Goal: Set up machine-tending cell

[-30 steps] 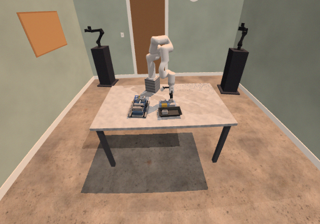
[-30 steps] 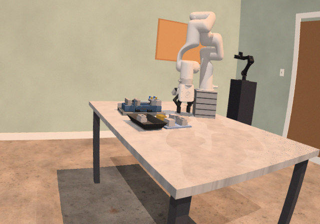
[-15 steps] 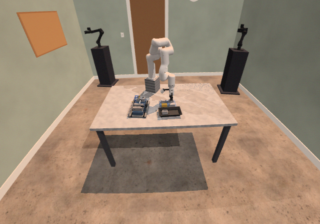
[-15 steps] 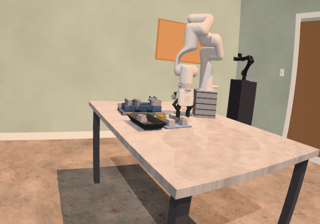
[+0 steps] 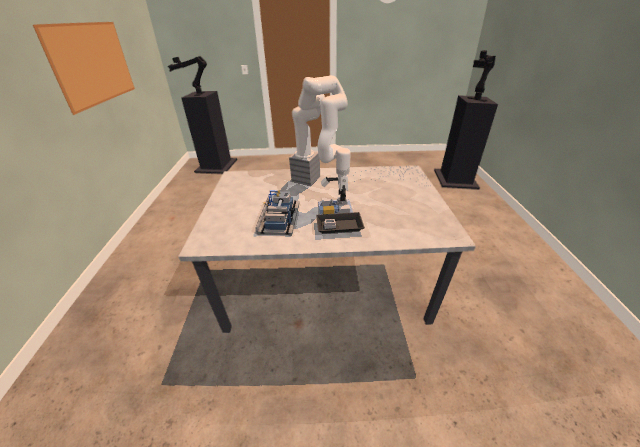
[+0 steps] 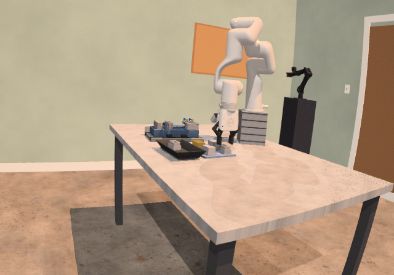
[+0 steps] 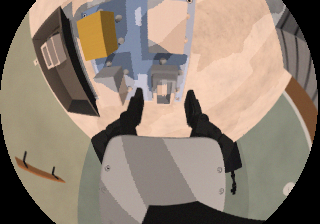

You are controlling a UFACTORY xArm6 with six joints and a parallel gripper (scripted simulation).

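Right now my hand is 11 cm short of the brass blank, 7 cm to the left of it and 4 cm above it. Also, from my hand: blue vise 34 cm to the right, 17 cm ahead, 2 cm below.
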